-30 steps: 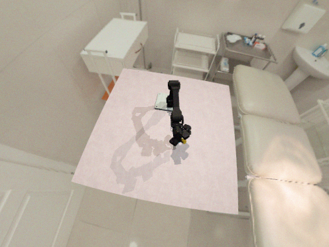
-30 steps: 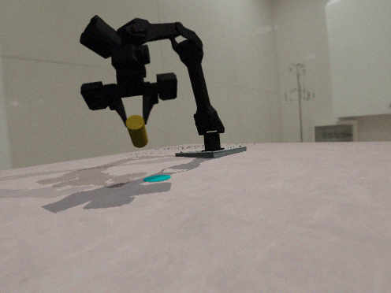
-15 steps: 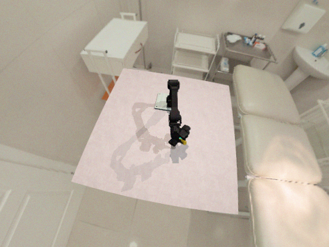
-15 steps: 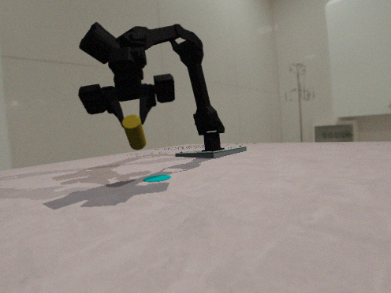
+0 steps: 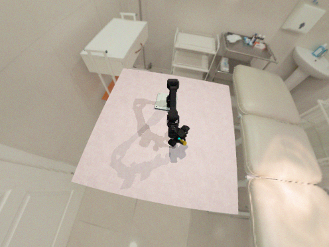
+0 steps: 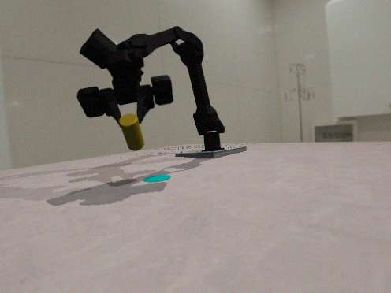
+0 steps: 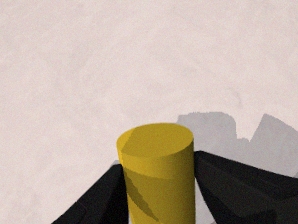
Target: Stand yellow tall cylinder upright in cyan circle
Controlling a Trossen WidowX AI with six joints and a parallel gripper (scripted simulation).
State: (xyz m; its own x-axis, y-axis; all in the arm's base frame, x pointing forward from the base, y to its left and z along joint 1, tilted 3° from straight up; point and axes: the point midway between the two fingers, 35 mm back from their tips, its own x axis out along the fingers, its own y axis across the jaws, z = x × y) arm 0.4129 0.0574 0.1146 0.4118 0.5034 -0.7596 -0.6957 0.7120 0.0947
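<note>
My gripper tip is 70 mm past the cyan circle, 20 mm to the left of it and 120 mm above it. The rest, counted from my gripper tip: yellow tall cylinder: 10 mm behind, 10 mm to the right, 20 mm below.
</note>
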